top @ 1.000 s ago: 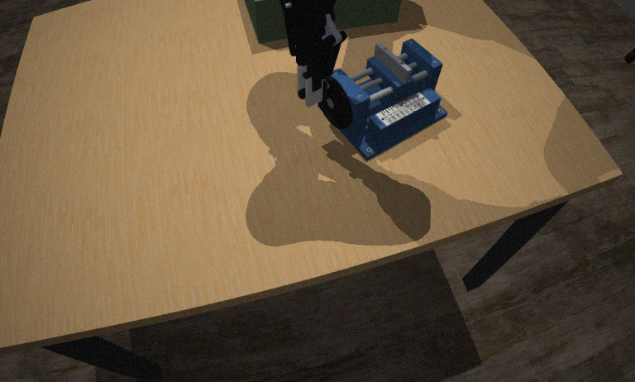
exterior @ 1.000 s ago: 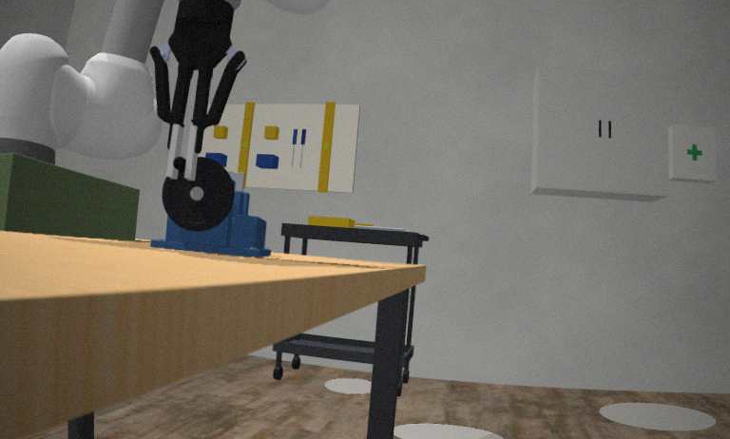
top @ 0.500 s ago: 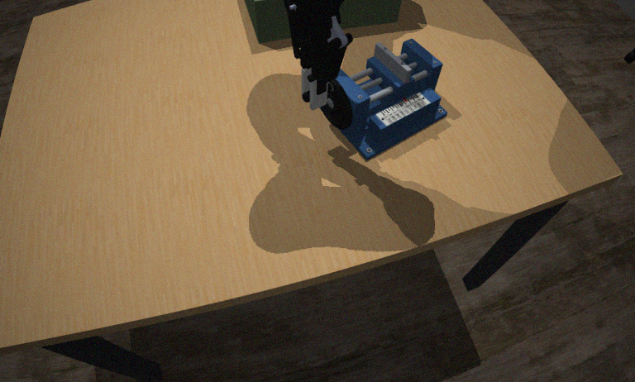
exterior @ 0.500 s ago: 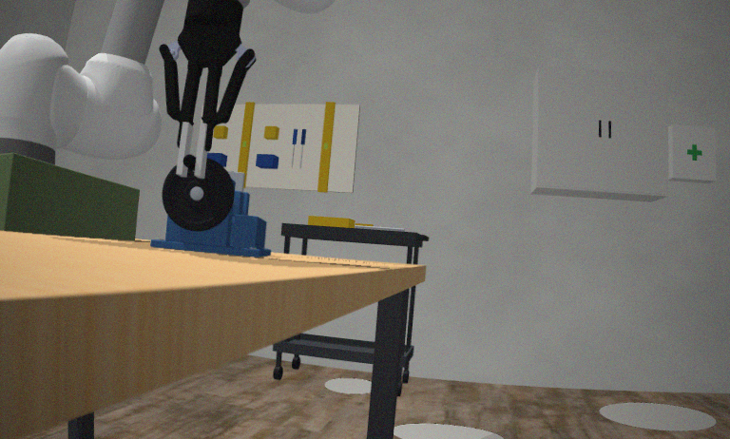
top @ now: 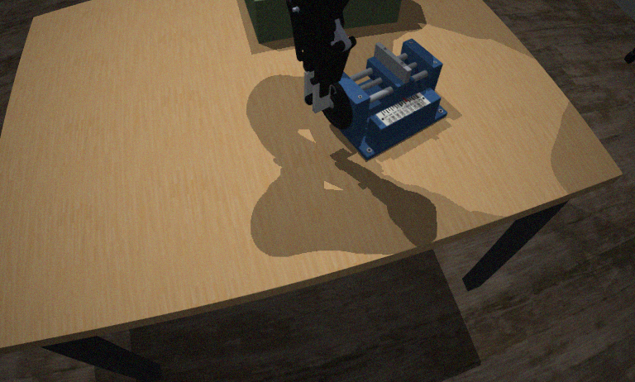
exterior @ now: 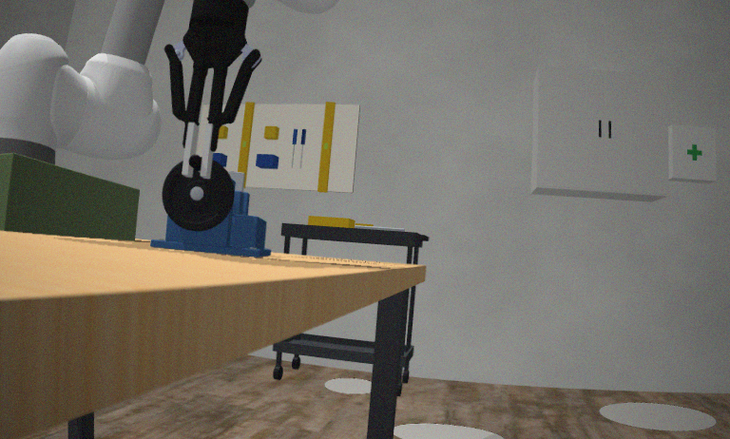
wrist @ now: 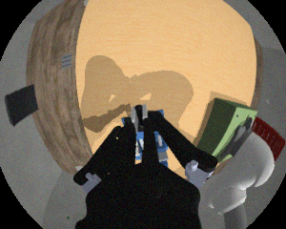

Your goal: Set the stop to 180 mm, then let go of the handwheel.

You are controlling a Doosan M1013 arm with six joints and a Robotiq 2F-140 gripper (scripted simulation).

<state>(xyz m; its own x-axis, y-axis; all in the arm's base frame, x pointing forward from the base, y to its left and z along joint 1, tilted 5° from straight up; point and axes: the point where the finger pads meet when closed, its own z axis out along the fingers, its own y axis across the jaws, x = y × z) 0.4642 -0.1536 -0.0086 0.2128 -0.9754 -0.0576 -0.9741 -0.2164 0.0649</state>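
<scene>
Right now my hand is 20 mm to the right of the handwheel and 20 mm above it. Also, from my hand: stop plate (160 mm to the left, 40 mm below, 30 mm behind).
</scene>
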